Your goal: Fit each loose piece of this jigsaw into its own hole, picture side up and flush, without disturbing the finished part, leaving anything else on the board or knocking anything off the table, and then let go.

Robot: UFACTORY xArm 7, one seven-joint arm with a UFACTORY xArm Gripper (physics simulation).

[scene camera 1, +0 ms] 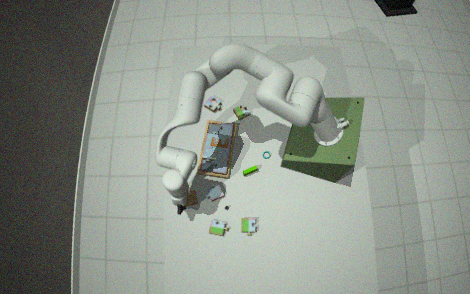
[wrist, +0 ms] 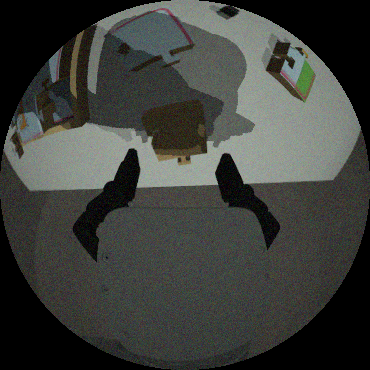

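Observation:
My gripper [scene camera 1: 180, 209] [wrist: 179, 159] is open and empty. Its fingers are at the near side of a plain brown piece [scene camera 1: 192, 198] [wrist: 175, 125], which lies in shadow with no picture showing. A pale blue piece with a pink edge [scene camera 1: 216, 193] [wrist: 155, 37] lies beside it. Green-and-blue pieces lie at the bottom, one [scene camera 1: 218, 227] [wrist: 295, 75] left of another [scene camera 1: 249, 225]. Another green piece [scene camera 1: 241, 111] and a pale piece [scene camera 1: 213, 104] lie above the framed board [scene camera 1: 215, 175] [wrist: 76, 60]. The arm's shadow hides detail inside the board.
A bright green block [scene camera 1: 250, 170] and a teal ring [scene camera 1: 263, 155] lie between the board and the green base stand [scene camera 1: 345, 155]. A small black object [scene camera 1: 227, 207] [wrist: 228, 11] lies below the pale blue piece. The table edge crosses the wrist view beyond the brown piece, near the fingers.

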